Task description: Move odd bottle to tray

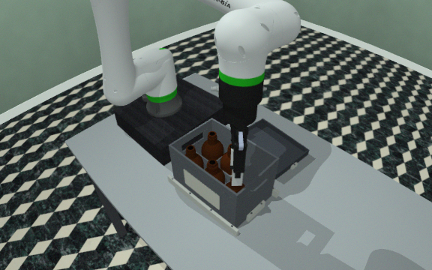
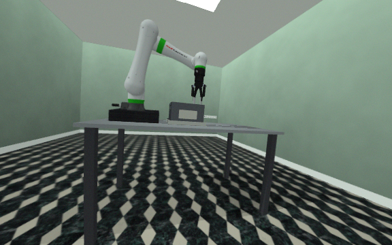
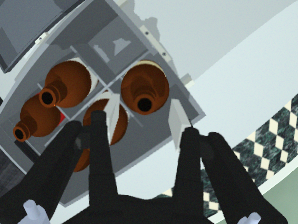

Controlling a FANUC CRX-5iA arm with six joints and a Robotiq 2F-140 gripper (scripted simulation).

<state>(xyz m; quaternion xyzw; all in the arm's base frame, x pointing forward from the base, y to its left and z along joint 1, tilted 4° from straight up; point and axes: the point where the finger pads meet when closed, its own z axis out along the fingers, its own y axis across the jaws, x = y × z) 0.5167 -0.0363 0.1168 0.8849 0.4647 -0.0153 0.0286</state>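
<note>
The crate is 90 mm behind my hand, 20 mm to the left of it and 120 mm below it. Also, from my hand: glass bottle: 190 mm behind, 50 mm to the left, 120 mm below; brown bottle: 80 mm behind, 20 mm to the right, 120 mm below; dark grey tray: 150 mm behind, 280 mm to the left, 190 mm below.
</note>
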